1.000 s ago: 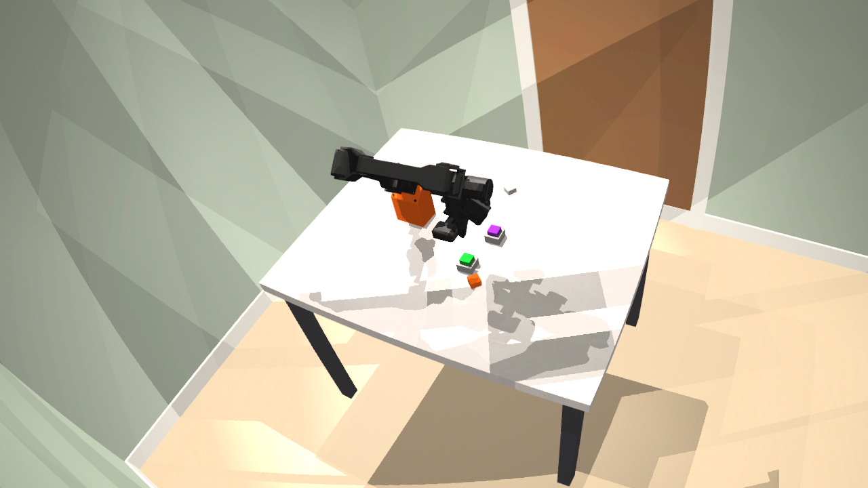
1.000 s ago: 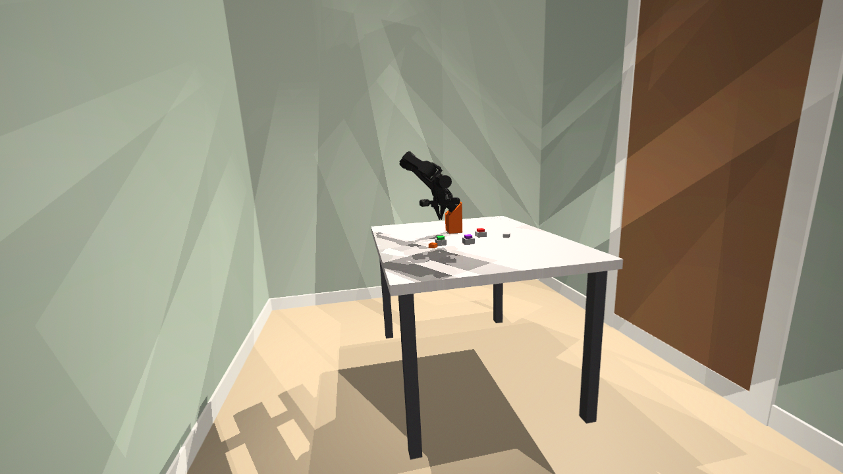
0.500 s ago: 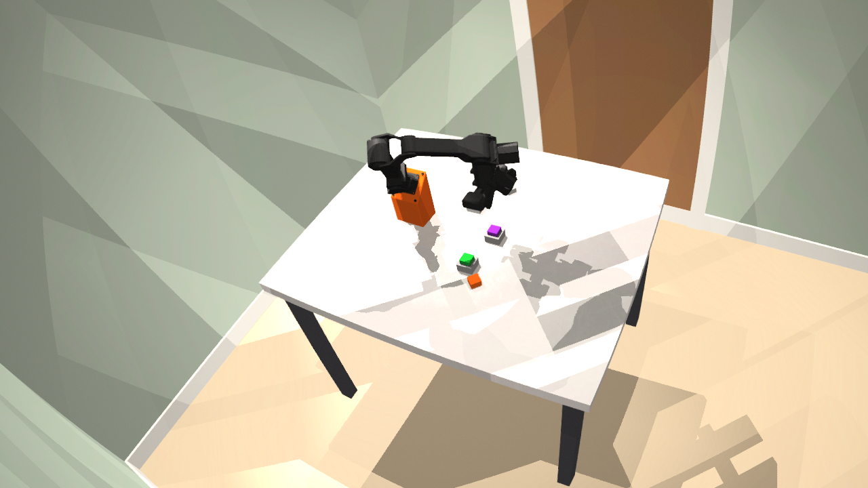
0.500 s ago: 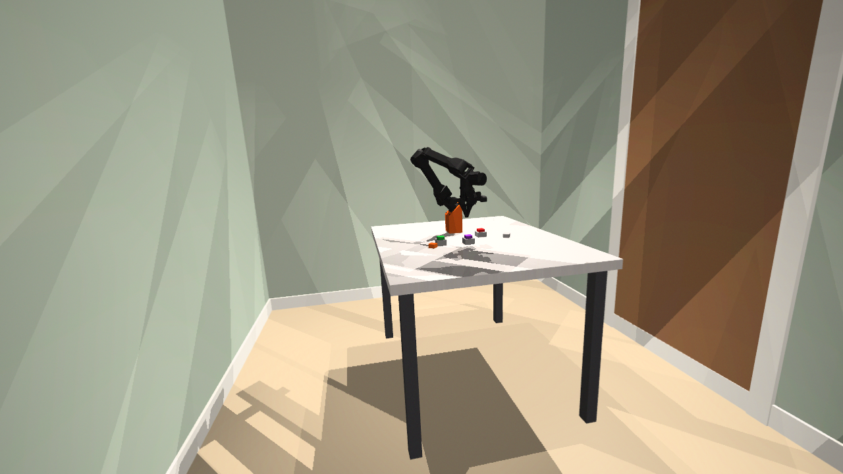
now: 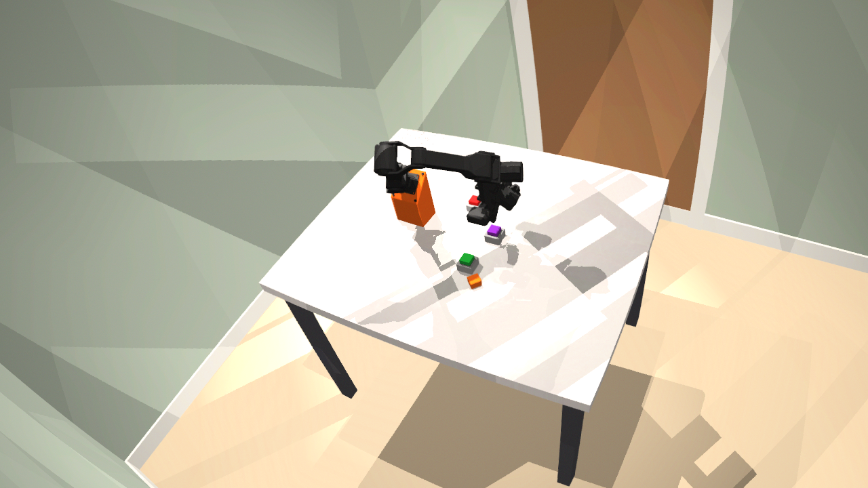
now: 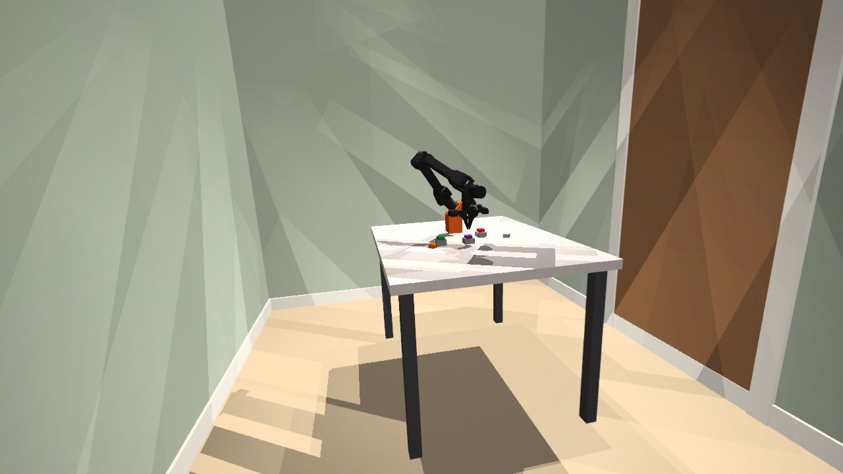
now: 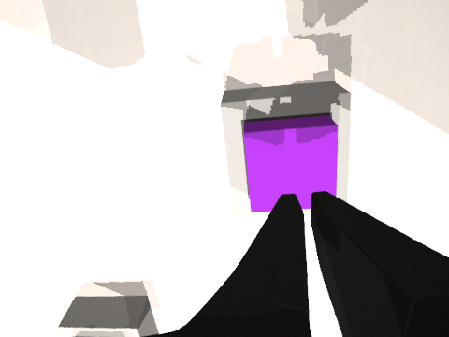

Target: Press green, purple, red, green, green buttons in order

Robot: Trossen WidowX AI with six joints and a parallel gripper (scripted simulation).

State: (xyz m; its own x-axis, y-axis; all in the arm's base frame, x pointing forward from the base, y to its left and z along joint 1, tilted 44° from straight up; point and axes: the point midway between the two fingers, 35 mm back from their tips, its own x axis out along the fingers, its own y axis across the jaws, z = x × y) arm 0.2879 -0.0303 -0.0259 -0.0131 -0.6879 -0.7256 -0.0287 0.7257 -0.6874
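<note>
The purple button is 40 mm below my gripper tip. Round my gripper tip: small orange block: 180 mm to the right, 60 mm below, 30 mm ahead; green button: 130 mm to the right, 40 mm below, 20 mm behind; red button: 120 mm behind, 100 mm to the left, 40 mm below.
</note>
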